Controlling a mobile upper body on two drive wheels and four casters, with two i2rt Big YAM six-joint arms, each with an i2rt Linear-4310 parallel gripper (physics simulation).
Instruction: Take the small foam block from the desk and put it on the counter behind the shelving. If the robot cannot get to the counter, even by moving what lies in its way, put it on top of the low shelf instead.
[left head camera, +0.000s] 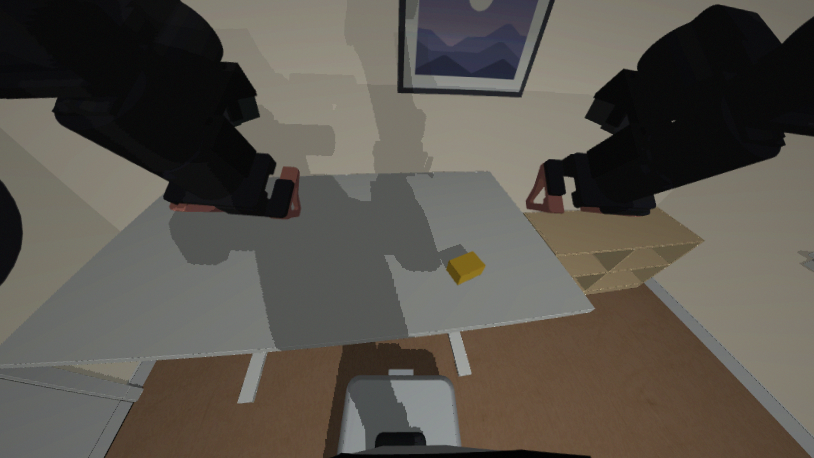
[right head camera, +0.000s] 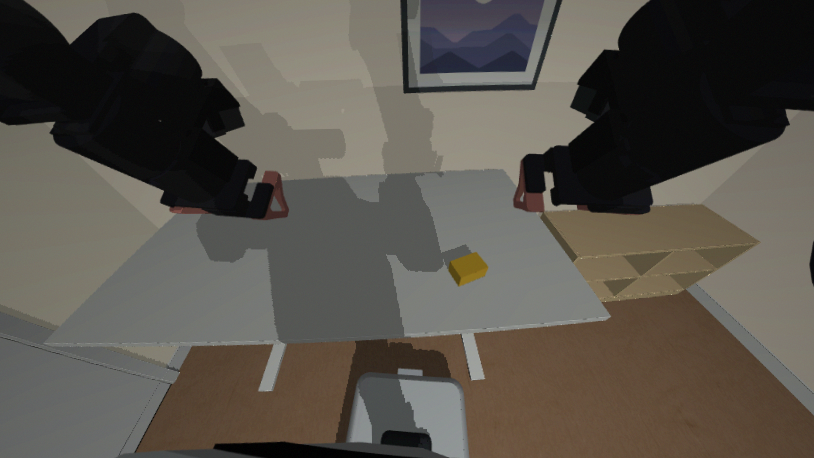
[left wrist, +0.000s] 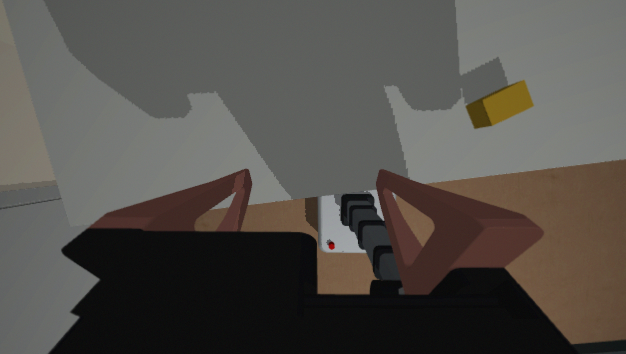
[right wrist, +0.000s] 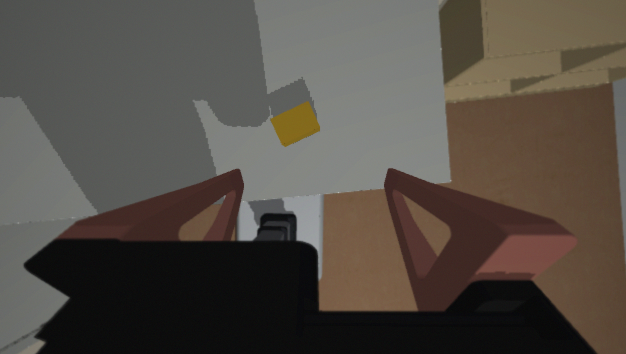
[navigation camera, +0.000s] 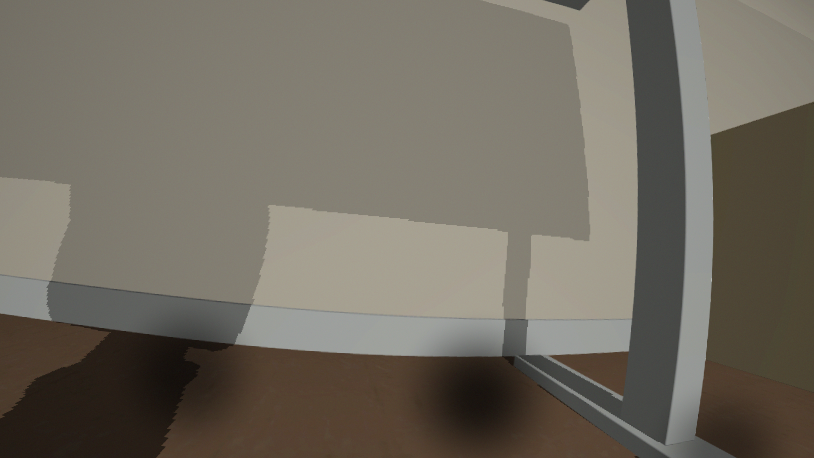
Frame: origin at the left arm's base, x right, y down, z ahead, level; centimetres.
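Where they show: left gripper, between the fingertips: (left head camera: 267, 209) (right head camera: 259, 211) (left wrist: 313, 176); right gripper, between the fingertips: (left head camera: 554, 206) (right head camera: 546, 204) (right wrist: 313, 176).
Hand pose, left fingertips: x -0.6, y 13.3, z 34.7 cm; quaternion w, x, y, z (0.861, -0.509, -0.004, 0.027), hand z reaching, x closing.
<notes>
After its pixels a point has its place.
A small yellow foam block (left head camera: 465, 266) {x 38.9, y 41.5, z 45.5 cm} (right head camera: 468, 268) {x 39.3, y 41.5, z 45.2 cm} (left wrist: 505, 102) {x 39.1, y 41.5, z 46.9 cm} (right wrist: 295, 123) {x 39.8, y 41.5, z 46.6 cm} lies on the grey desk (left head camera: 512, 284) {x 53.7, y 46.0, z 42.4 cm} (right head camera: 529, 290) {x 56.7, y 46.0, z 41.6 cm} (left wrist: 560, 135) {x 56.8, y 46.0, z 40.1 cm} (right wrist: 380, 125) {x 59.1, y 46.0, z 47.4 cm}, right of its middle in both head views. My left gripper (left wrist: 313, 176) {x -0.6, y 13.3, z 34.7 cm} is open and empty, above the desk's left part. My right gripper (right wrist: 313, 176) {x 44.5, y 11.9, z 36.4 cm} is open and empty, high up; the block shows beyond its fingertips in the right wrist view. A low wooden shelf (left head camera: 614, 230) {x 162.6, y 80.0, z 103.5 cm} (right head camera: 648, 227) {x 165.1, y 80.0, z 106.4 cm} (right wrist: 555, 25) {x 134.3, y 80.0, z 93.9 cm} stands at the desk's right end. The counter and the shelving before it do not show.
A framed picture (left head camera: 403, 79) {x 19.5, y 6.8, z 107.2 cm} (right head camera: 407, 79) {x 19.1, y 6.8, z 107.1 cm} hangs on the wall behind the desk. White desk legs (left head camera: 459, 353) (right head camera: 473, 356) (navigation camera: 663, 227) {x 55.0, y 112.5, z 69.8 cm} reach down to the brown floor (left head camera: 569, 387) {x 125.6, y 141.0, z 27.9 cm} (right head camera: 597, 387) {x 131.4, y 141.0, z 34.1 cm}. My grey base (left head camera: 444, 404) {x 42.6, y 115.0, z 20.0 cm} (right head camera: 452, 404) {x 42.7, y 115.0, z 21.3 cm} stands close in front of the desk.
</notes>
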